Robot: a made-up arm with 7 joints.
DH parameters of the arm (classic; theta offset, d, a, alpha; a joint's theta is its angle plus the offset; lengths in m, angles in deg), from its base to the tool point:
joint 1: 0 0.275 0 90
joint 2: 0 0.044 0 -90
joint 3: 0 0.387 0.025 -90
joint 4: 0 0.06 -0.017 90
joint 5: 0 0.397 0 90
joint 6: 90 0.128 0.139 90
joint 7: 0 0.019 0 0
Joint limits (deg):
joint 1: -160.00..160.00
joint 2: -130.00..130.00
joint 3: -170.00..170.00
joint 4: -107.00..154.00
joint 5: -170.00..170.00
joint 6: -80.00..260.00
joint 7: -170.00..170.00
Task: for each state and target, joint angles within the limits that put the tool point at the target. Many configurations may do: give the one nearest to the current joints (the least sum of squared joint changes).
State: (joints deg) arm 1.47 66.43 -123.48 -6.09 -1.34 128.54 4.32
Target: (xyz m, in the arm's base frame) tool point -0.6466 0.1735 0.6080
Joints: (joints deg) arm -6.45 64.98 -123.62 -0.04 -2.74 115.70 4.32
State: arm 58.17 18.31 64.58 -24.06 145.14 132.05 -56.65
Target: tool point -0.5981 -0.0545 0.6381
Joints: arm 19.58 52.96 69.44 0.62 151.22 142.94 -56.65
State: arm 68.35 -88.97 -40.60 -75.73 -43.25 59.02 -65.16
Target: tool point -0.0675 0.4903 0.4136
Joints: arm 51.56 -109.45 -51.62 -80.01 -45.46 68.74 -65.16
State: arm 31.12 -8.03 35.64 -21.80 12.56 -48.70 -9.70
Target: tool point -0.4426 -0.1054 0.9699
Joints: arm -1.47 22.82 22.73 -42.34 19.79 -67.10 -9.70
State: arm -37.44 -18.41 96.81 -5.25 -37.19 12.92 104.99
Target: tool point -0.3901 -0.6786 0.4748
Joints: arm -81.85 -57.26 108.48 -51.20 -41.16 19.32 104.99
